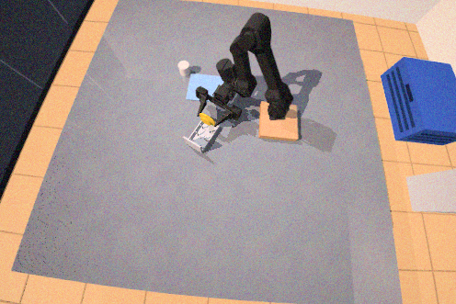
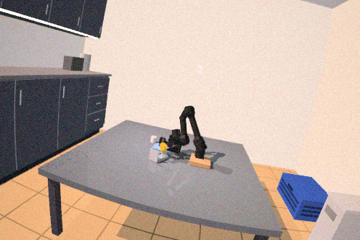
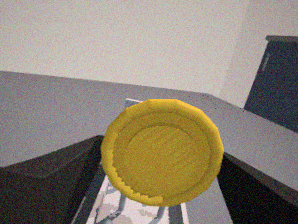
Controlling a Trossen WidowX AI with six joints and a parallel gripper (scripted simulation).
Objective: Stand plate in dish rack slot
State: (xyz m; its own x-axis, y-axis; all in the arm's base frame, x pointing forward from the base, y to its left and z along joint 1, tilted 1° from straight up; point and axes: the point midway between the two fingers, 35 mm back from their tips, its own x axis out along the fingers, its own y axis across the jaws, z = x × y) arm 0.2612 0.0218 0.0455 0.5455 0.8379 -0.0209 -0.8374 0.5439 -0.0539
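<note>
My gripper tip is now 6 cm above the dish rack, 2 cm to the right of it and 1 cm short of it. From my gripper tip the other things lie so: yellow plate (1 cm to the right); blue spoon (21 cm to the right, 11 cm behind, 7 cm below); light blue mat (19 cm to the right, 8 cm below).
</note>
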